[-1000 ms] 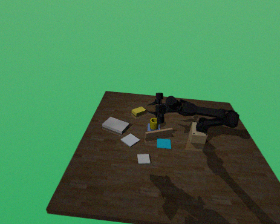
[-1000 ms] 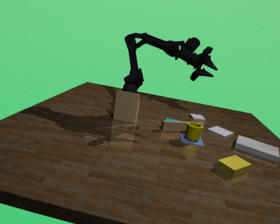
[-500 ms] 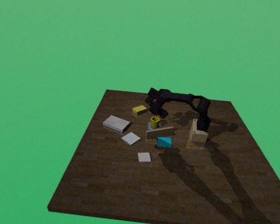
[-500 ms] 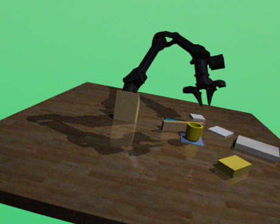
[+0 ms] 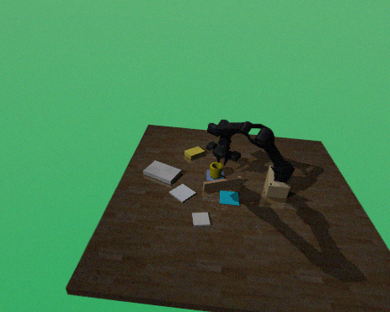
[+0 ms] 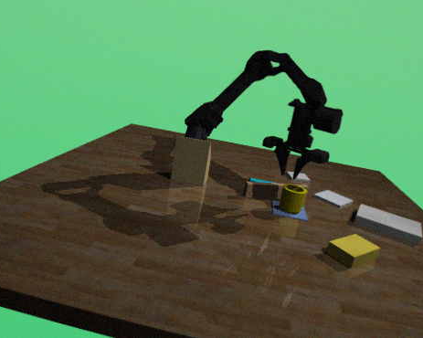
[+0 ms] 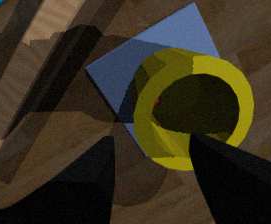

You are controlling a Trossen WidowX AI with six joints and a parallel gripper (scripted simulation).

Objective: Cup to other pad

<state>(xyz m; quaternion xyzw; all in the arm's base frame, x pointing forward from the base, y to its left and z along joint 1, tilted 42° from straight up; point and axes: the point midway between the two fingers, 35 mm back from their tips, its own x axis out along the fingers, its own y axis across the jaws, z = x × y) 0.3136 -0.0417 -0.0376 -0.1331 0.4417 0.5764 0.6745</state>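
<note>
Right now the yellow cup is 6 cm below my gripper tip, 2 cm ahead of it and 1 cm to the right of it. Also, from my gripper tip: cyan pad (16 cm to the left, 11 cm below, 6 cm behind).
</note>
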